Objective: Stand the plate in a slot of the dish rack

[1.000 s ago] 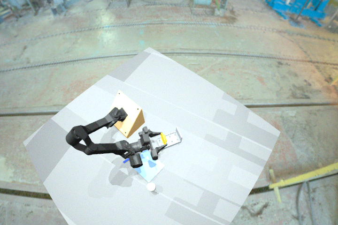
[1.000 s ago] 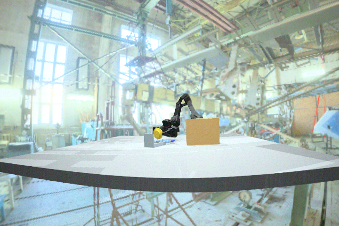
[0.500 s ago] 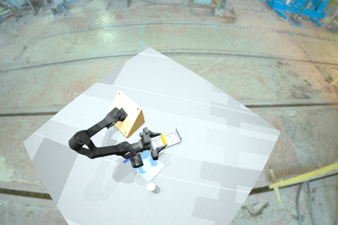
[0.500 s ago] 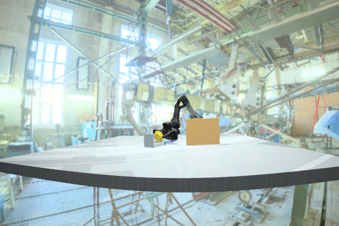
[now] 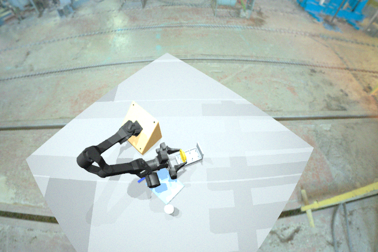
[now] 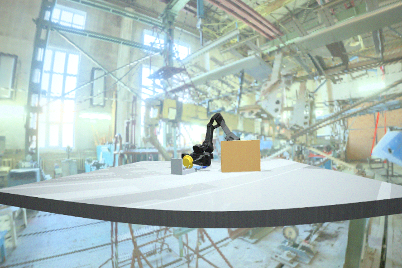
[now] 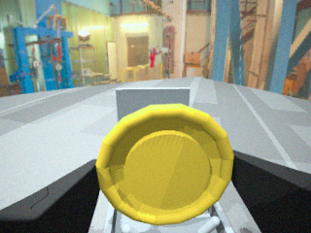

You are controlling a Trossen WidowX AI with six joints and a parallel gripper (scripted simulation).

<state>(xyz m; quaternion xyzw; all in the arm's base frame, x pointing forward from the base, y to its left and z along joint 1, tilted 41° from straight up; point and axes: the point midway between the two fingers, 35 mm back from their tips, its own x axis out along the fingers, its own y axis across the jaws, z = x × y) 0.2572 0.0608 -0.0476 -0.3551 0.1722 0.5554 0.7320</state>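
My gripper tip is 10 mm to the left of the yellow plate. The rest, counted from my gripper tip: blue spoon (210 mm to the right, 50 mm below, 50 mm behind); then grey dish rack (30 mm below, 20 mm to the left, 10 mm ahead); then blue mat (160 mm to the right, 50 mm below, 50 mm ahead).
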